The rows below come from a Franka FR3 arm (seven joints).
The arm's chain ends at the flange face. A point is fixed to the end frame.
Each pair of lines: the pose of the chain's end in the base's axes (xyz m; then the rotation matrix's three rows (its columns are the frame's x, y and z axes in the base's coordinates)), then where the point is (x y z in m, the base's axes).
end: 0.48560 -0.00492 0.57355; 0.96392 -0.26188 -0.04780; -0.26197 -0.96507 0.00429; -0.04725 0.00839 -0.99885
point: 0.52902 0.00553 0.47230
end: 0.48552 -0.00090 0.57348; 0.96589 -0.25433 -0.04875; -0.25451 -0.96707 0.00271; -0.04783 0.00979 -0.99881
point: 0.52876 0.00976 0.47218
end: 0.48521 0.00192 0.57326; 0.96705 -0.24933 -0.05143; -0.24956 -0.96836 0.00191; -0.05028 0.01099 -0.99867
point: 0.52813 0.01275 0.47184
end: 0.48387 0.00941 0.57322; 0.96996 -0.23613 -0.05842; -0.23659 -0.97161 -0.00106; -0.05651 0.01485 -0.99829
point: 0.52593 0.02059 0.47148
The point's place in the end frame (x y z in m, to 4 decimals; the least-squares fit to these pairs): 0.0439 -0.0223 0.0991
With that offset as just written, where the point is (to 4 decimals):
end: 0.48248 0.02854 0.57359; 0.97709 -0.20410 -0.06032; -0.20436 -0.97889 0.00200; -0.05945 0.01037 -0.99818
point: 0.5239 0.0416 0.4718
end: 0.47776 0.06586 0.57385; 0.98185 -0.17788 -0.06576; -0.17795 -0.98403 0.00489; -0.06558 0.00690 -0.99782
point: 0.5183 0.0805 0.4719
